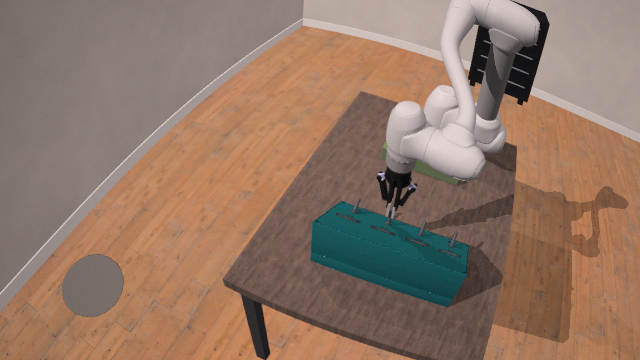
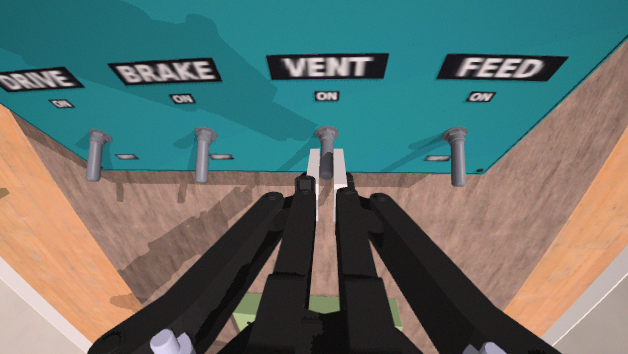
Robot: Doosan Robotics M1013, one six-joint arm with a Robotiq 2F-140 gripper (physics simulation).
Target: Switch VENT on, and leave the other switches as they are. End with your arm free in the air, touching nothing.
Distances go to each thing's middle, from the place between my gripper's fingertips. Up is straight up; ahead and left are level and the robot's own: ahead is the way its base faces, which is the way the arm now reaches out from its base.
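As for the teal switch box [image 1: 395, 255], my hand is 40 mm above it and 50 mm to the right of it, and it is also 90 mm short of the box.
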